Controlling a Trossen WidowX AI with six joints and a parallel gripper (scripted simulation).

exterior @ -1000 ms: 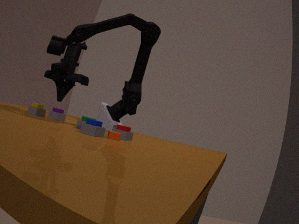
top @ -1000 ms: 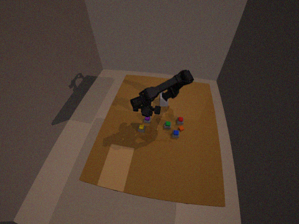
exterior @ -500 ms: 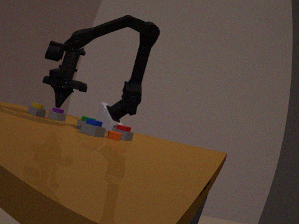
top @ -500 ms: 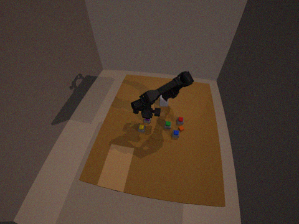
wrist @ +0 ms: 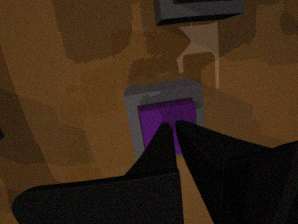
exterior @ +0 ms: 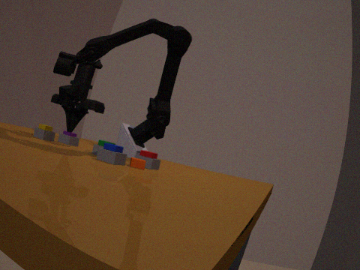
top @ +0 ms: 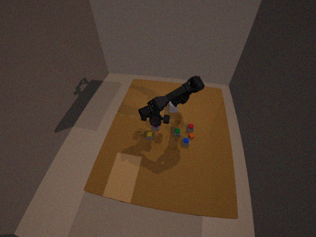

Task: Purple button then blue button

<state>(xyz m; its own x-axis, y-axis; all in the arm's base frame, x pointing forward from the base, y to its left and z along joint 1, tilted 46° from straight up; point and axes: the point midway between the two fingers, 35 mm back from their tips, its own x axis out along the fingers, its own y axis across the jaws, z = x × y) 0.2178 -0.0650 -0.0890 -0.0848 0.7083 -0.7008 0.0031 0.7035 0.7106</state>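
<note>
Now: the purple button 1 cm below my gripper tip. From my gripper tip the other things lie so: blue button: 22 cm to the left, 9 cm ahead; yellow button: 8 cm ahead, 3 cm to the right; green button: 16 cm to the left, 2 cm ahead.
</note>
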